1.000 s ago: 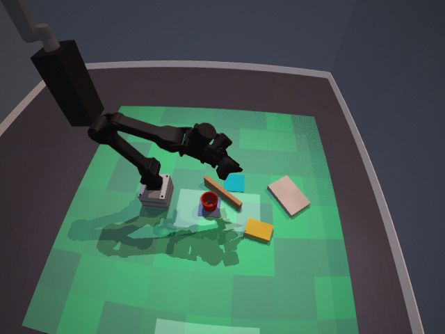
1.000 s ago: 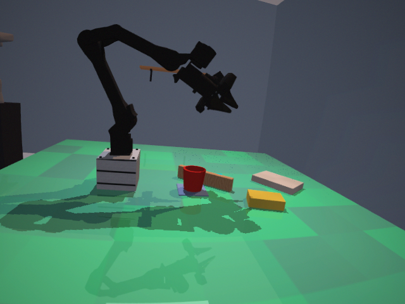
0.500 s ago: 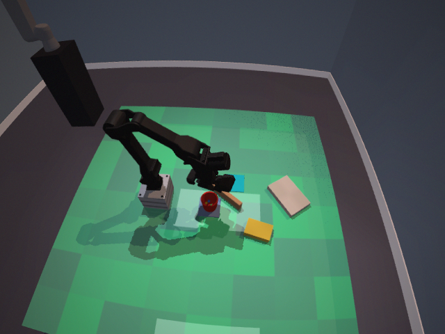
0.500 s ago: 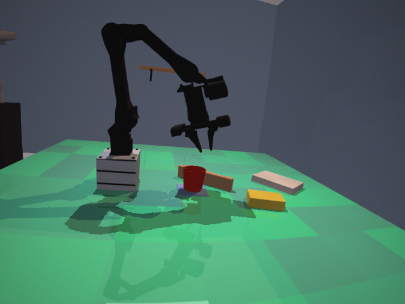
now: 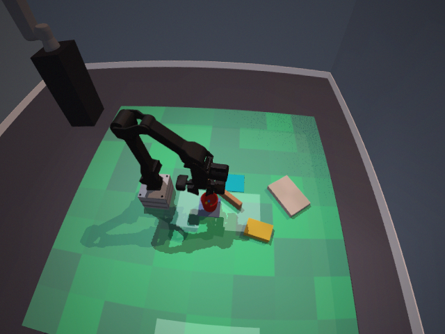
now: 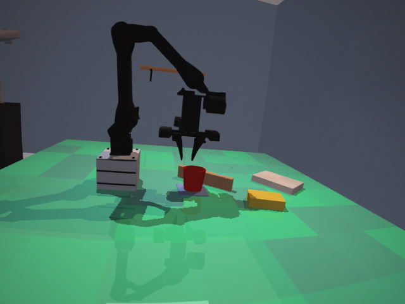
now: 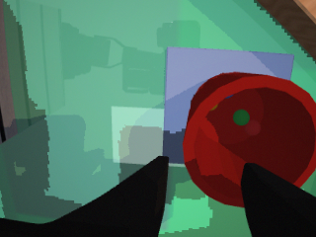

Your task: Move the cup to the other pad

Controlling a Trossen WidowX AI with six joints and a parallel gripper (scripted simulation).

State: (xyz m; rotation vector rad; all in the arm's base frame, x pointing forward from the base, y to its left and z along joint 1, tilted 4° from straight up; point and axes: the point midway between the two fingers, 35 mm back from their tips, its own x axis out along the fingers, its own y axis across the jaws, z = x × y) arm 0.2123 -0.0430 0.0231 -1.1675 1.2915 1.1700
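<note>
My gripper tip is 60 mm above the red cup and 30 mm short of it. From my gripper tip the other things lie so: red marble: 80 mm below, 40 mm ahead, 10 mm to the right; then lilac pad: 110 mm below, 30 mm ahead; then wooden block: 90 mm below, 80 mm ahead, 60 mm to the left.
</note>
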